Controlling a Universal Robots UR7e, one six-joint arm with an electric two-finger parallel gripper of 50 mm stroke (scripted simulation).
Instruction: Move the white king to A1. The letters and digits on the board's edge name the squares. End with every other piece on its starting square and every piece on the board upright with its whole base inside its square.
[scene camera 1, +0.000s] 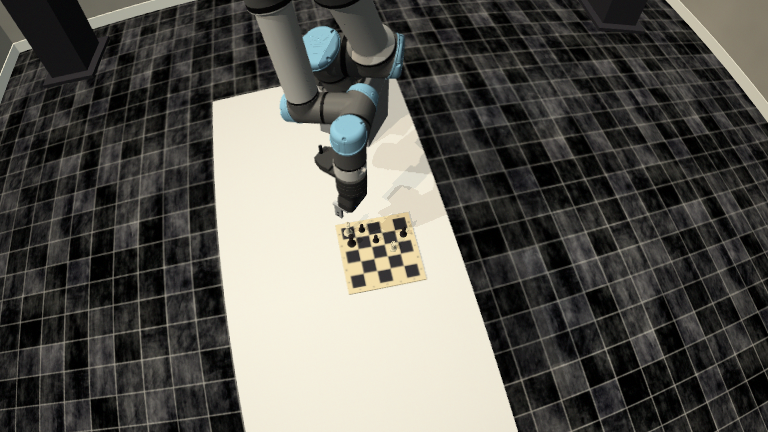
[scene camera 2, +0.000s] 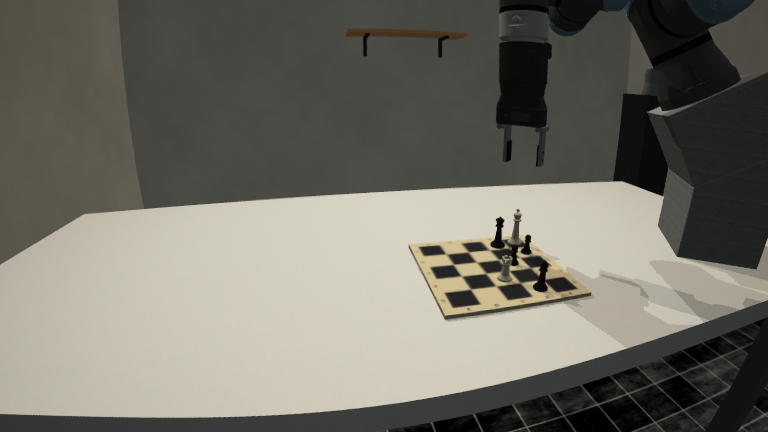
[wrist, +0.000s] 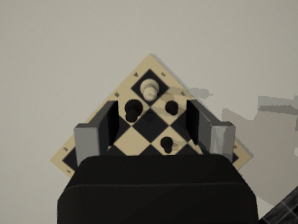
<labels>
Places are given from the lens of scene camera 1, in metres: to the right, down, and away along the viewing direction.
gripper (scene camera 1: 345, 207): -0.10, -0.02, 1.26
chessboard (scene camera 1: 368, 266): -0.04, 0.14, 1.33
</labels>
